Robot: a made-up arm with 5 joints.
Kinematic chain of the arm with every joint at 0, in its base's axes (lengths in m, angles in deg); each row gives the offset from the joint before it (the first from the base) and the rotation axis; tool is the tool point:
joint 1: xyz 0 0 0.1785 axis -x
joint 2: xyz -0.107 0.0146 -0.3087 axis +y
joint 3: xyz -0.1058 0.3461 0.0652 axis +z
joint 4: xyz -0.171 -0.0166 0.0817 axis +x
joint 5: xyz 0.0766 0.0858 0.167 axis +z
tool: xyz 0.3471 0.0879 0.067
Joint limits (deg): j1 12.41..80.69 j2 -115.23..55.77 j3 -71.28..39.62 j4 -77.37..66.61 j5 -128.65..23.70
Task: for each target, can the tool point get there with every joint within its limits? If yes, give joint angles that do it. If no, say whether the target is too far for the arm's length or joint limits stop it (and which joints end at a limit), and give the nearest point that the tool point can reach.
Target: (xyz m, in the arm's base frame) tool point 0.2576 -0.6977 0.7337
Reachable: no: joint limits stop it (at a limit: joint 1, joint 2, joint 4, joint 5) | nearest point -0.0288 -0.5179 0.1224 | short by 0.699 m
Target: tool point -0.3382 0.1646 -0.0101
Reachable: yes | joints 66.13 -32.15 16.82 -20.70 -76.20
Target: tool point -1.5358 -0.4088 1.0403
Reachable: no: too far | nearest point -0.5795 -0.2814 0.0785 | short by 1.362 m
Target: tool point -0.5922 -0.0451 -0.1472
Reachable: yes | joints 59.17 -63.20 -24.78 -32.50 -84.80
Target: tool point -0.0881 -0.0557 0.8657
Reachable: no: joint limits stop it (at a limit: joint 1, joint 5) | nearest point -0.0968 0.1542 0.3625 | short by 0.545 m
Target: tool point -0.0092 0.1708 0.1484
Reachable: yes | joints 35.76 5.52 -48.96 15.40 -16.36
